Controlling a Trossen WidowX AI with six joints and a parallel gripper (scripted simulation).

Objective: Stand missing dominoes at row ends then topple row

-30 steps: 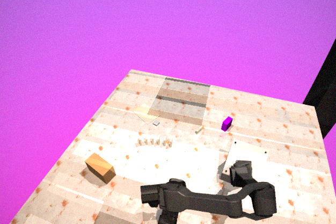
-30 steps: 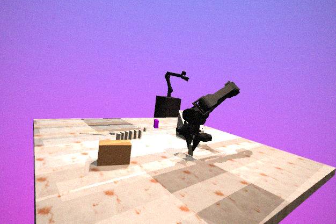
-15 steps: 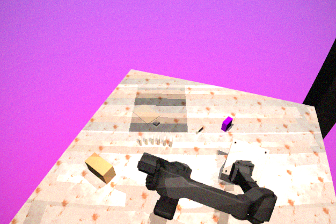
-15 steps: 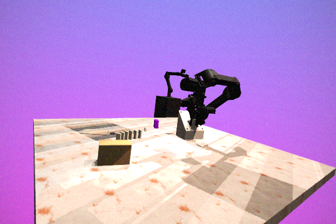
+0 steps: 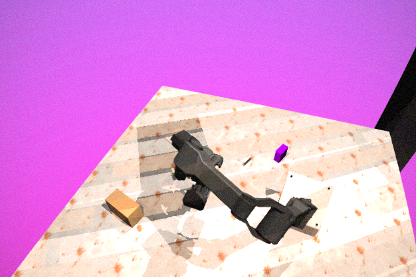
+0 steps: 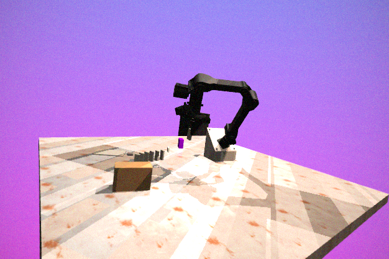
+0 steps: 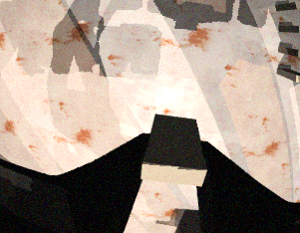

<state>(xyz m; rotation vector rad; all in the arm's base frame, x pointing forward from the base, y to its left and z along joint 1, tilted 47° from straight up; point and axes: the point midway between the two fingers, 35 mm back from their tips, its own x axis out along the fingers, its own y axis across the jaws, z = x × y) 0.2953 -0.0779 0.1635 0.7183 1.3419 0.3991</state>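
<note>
The purple block is 250 mm behind my gripper tip, 360 mm to the right of it and 140 mm below it. From my gripper tip the other things lie so: flat pale sheet 210 mm ahead, 360 mm to the right, 170 mm below; then brown cardboard box 290 mm ahead, 50 mm to the left, 130 mm below; then small flat piece 130 mm ahead, 300 mm to the right, 160 mm below.
</note>
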